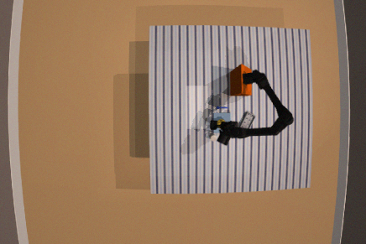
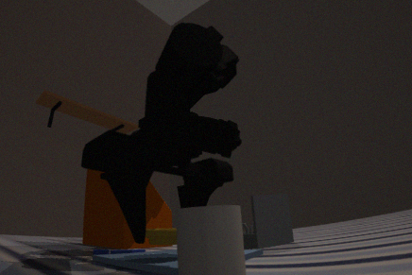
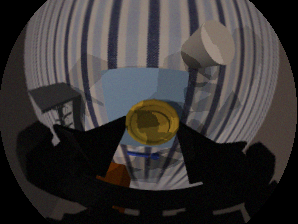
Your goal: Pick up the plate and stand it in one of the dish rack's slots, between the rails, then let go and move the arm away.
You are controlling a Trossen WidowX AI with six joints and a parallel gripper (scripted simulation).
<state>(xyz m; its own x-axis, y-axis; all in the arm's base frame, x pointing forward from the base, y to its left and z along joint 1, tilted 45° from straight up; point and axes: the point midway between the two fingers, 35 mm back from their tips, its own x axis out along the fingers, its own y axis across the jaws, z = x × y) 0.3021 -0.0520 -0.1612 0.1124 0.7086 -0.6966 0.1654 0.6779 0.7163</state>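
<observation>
Now: gripper tip 20 mm to the right of the light blue mat and 20 mm above it. Round my gripper tip: white cup: 90 mm ahead, 70 mm to the right; then yellow plate: 10 mm above; then blue spoon: 120 mm behind, 20 mm to the left, 20 mm below.
</observation>
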